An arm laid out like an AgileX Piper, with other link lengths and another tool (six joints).
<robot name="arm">
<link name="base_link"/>
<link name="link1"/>
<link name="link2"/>
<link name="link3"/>
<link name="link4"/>
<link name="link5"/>
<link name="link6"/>
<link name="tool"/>
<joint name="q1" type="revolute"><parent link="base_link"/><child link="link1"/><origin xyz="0 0 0.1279" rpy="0 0 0"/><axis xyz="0 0 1"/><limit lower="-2.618" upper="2.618"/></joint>
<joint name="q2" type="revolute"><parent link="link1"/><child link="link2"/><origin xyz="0 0 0" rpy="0 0 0"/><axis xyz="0 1 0"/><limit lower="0" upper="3.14"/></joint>
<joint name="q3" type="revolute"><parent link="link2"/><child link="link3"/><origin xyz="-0.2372 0 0.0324" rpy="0 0 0"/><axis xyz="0 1 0"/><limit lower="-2.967" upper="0"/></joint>
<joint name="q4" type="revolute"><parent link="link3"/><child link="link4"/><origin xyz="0.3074 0 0.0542" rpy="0 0 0"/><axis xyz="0.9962 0 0.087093"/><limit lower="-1.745" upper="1.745"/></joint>
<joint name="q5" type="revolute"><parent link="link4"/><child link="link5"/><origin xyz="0 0 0" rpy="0 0 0"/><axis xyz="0 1 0"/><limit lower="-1.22" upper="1.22"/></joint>
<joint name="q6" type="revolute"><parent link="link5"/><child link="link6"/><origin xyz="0.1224 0 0.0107" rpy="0 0 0"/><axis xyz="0.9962 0 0.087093"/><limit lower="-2.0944" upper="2.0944"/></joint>
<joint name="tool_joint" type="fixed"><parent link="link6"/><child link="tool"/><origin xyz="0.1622 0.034 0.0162" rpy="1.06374 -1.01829 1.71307"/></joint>
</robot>
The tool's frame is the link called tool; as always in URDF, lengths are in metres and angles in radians.
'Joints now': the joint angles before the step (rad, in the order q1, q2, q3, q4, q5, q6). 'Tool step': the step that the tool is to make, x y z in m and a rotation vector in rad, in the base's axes. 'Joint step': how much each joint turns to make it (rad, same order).
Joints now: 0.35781 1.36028 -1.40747 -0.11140 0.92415 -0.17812
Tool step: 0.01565 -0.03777 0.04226 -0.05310 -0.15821 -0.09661
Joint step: 0.00001 -0.07819 0.02636 -0.19400 -0.05996 0.11917
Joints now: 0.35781 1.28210 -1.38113 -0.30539 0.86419 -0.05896
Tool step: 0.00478 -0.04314 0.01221 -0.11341 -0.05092 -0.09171
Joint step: 0.00000 -0.02422 0.00857 -0.18727 0.03271 0.07504
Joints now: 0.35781 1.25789 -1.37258 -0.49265 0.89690 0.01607
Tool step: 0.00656 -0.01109 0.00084 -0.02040 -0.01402 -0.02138
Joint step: -0.01515 0.00919 0.00000 -0.03178 -0.01273 0.01121
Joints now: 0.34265 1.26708 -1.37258 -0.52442 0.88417 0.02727
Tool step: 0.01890 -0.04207 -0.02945 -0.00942 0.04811 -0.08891
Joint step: -0.10115 0.06849 -0.00003 0.00670 -0.02270 -0.00001
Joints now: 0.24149 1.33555 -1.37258 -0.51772 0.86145 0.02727
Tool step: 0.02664 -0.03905 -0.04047 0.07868 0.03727 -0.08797
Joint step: -0.13470 0.10186 0.00000 0.08719 -0.08844 0.00000
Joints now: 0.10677 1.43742 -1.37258 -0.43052 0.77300 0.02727
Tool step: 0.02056 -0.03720 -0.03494 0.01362 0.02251 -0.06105
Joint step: -0.08813 0.09797 -0.00645 0.01009 -0.07499 0.00578
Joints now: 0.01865 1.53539 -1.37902 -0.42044 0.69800 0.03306
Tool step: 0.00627 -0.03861 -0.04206 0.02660 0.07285 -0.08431
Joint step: -0.07645 0.10885 -0.03740 0.02105 0.00382 0.00626
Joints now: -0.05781 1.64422 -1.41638 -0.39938 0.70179 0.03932
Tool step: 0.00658 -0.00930 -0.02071 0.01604 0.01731 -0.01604
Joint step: -0.02420 0.05471 -0.01109 0.01327 -0.02731 0.00001
